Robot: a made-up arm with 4 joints. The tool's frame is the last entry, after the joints. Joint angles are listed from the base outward.
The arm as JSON. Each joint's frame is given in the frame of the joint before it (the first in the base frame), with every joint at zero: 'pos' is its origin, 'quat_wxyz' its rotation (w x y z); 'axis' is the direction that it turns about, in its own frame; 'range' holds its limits. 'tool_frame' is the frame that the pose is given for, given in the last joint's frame.
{
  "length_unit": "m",
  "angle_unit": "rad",
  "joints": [
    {
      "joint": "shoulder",
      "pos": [
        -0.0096,
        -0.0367,
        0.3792
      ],
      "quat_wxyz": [
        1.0,
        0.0,
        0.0,
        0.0
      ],
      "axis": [
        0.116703,
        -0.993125,
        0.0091
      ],
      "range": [
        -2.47,
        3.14
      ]
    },
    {
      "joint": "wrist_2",
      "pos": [
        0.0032,
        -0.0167,
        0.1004
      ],
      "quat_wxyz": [
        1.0,
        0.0,
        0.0,
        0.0
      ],
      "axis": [
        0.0,
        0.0,
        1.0
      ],
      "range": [
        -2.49,
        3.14
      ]
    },
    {
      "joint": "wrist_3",
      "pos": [
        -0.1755,
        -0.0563,
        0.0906
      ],
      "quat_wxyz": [
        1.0,
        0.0,
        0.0,
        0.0
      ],
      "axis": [
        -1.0,
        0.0,
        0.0
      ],
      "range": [
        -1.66,
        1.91
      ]
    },
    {
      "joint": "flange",
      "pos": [
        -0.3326,
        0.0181,
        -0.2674
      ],
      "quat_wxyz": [
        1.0,
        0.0,
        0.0,
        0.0
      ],
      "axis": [
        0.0,
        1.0,
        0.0
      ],
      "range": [
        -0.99,
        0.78
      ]
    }
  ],
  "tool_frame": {
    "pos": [
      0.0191,
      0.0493,
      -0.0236
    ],
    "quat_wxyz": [
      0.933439,
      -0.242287,
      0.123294,
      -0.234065
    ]
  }
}
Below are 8 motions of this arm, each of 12 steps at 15 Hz.
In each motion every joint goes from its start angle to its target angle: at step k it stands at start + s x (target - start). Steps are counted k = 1, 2, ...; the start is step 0. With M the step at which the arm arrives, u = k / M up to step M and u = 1 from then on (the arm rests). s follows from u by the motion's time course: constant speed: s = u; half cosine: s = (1 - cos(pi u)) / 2; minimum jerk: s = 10 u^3 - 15 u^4 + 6 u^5.
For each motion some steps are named. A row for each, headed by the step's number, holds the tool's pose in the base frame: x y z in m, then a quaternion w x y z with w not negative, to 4 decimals.
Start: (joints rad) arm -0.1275 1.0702 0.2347 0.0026
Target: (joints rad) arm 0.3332 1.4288 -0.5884 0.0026
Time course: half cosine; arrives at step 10
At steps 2, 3, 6, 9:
2: -0.2035 -0.5068 0.2925 0.9042 -0.3163 -0.0359 0.2847
3: -0.2049 -0.5022 0.2834 0.9065 -0.2895 -0.0342 0.3055
6: -0.2105 -0.4988 0.2670 0.8948 -0.2005 -0.0154 0.3985
9: -0.2139 -0.5116 0.2738 0.8699 -0.1589 0.0118 0.4668

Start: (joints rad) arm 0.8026 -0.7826 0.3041 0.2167
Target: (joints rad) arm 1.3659 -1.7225 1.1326 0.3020
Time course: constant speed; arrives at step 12
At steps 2, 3, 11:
2: -0.1882 0.2967 0.0410 0.7446 -0.0091 0.0908 -0.6613
3: -0.1719 0.3165 0.0472 0.7199 0.0037 0.1149 -0.6845
11: -0.1091 0.4777 0.1969 0.5635 0.1202 0.3835 -0.7218

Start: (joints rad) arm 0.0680 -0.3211 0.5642 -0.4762
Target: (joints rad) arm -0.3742 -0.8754 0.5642 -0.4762
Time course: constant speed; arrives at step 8
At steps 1, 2, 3, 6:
1: -0.5062 -0.0082 0.2916 0.7851 -0.4564 -0.0928 -0.4083
2: -0.5059 0.0261 0.3185 0.7709 -0.4733 -0.0569 -0.4225
3: -0.5018 0.0602 0.3443 0.7543 -0.4906 -0.0218 -0.4357
6: -0.4681 0.1594 0.4118 0.6907 -0.5444 0.0767 -0.4697

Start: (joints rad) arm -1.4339 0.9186 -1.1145 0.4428
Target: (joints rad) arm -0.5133 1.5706 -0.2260 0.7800
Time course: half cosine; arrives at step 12
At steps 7, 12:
7: -0.1936 -0.4955 0.6081 0.5144 -0.1055 0.6041 0.5995
12: -0.1087 -0.5669 0.3725 0.5675 -0.3585 0.3594 0.6482

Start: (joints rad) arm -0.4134 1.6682 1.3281 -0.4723
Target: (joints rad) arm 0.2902 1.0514 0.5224 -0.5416
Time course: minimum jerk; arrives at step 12
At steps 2, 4, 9, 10, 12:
2: 0.3329 -0.5106 0.3175 0.6706 -0.2387 -0.5639 0.4187
4: 0.2593 -0.5435 0.3405 0.6921 -0.2674 -0.5435 0.3926
9: -0.0543 -0.5520 0.2783 0.7921 -0.2786 -0.5019 0.2073
10: -0.0807 -0.5408 0.2599 0.8010 -0.2691 -0.5018 0.1849
12: -0.0937 -0.5341 0.2497 0.8054 -0.2633 -0.5021 0.1731

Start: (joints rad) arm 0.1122 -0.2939 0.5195 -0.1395
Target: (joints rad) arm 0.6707 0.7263 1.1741 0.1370
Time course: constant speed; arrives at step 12
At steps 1, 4, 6, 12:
1: -0.4944 -0.1039 0.2118 0.8105 -0.4466 -0.0143 -0.3788
4: -0.4418 -0.2735 0.1664 0.7941 -0.5026 -0.1186 -0.3206
6: -0.3790 -0.3776 0.1546 0.7653 -0.5382 -0.1955 -0.2940
12: -0.1315 -0.6016 0.2492 0.6007 -0.6113 -0.4367 -0.2734

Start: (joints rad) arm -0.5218 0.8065 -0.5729 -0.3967
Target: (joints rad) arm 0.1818 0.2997 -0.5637 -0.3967
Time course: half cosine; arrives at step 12
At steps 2, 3, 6, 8, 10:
2: -0.4112 -0.2723 0.5875 0.9551 0.0625 0.2799 0.0748
3: -0.4300 -0.2555 0.5658 0.9643 0.0599 0.2514 0.0581
6: -0.4907 -0.1754 0.4536 0.9905 0.0608 0.1220 -0.0193
8: -0.5073 -0.1144 0.3655 0.9940 0.0737 0.0302 -0.0749
10: -0.5048 -0.0679 0.3009 0.9887 0.0896 -0.0359 -0.1152

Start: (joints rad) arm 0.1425 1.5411 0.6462 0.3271
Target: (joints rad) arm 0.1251 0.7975 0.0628 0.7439
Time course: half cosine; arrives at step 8
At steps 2, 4, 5, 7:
2: 0.0937 -0.5680 0.2880 0.7490 -0.5622 -0.2156 0.2763
4: -0.0977 -0.5529 0.2469 0.7966 -0.5628 -0.0235 0.2195
5: -0.1973 -0.5171 0.2322 0.8127 -0.5445 0.0781 0.1922
7: -0.3240 -0.4361 0.2215 0.8253 -0.4979 0.2136 0.1595

